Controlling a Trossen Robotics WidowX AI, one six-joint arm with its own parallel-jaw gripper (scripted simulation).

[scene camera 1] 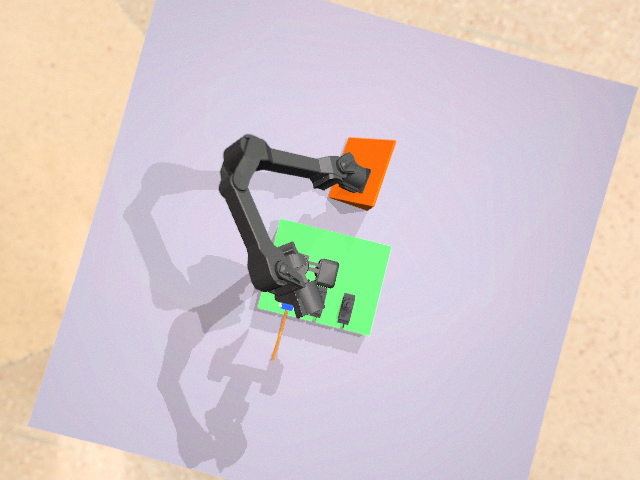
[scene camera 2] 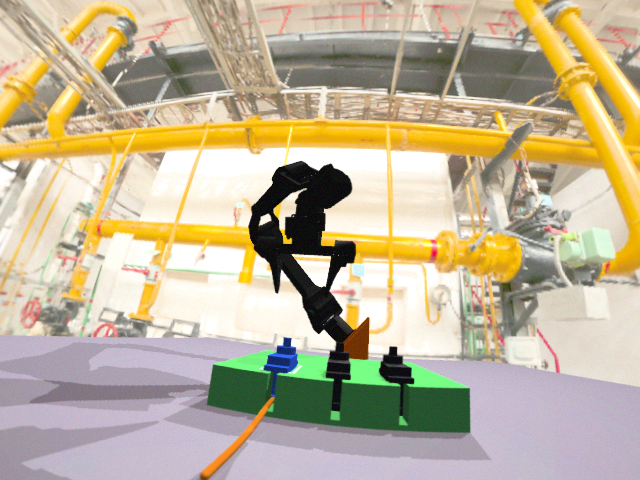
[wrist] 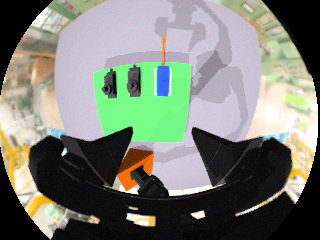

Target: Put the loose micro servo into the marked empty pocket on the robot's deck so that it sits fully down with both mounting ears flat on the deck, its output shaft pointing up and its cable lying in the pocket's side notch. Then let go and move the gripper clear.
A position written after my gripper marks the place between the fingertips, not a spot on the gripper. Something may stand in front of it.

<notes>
My gripper [scene camera 2: 300, 295] is open and holds nothing.
My gripper also shows in scene camera 1 [scene camera 1: 297, 265] and in the wrist view [wrist: 162, 130].
</notes>
